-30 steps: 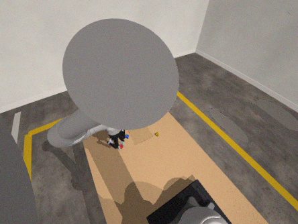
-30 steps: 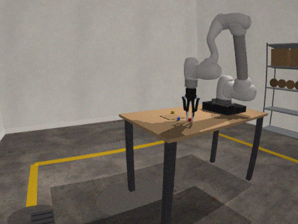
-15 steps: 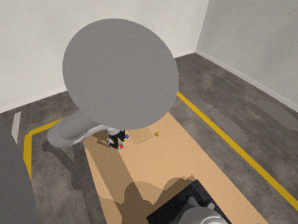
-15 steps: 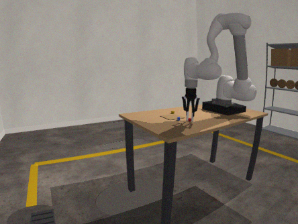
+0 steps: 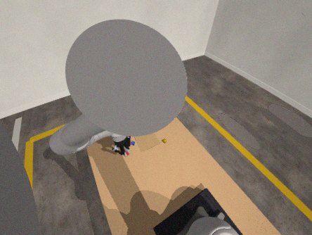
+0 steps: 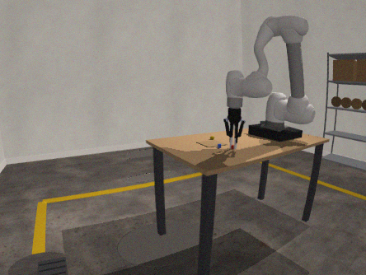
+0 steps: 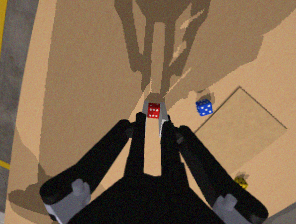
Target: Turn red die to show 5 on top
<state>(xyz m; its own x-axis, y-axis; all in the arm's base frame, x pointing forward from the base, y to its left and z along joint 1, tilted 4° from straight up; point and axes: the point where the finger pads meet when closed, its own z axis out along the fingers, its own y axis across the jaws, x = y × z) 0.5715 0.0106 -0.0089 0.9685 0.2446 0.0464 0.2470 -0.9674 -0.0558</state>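
Right now my hand is 20 mm above the red die. The rest, counted from my hand: tan mat: 170 mm to the right, 30 mm below; then yellow die: 250 mm to the right, 100 mm behind, 20 mm below; then blue die: 80 mm to the right, 40 mm ahead, 20 mm below.
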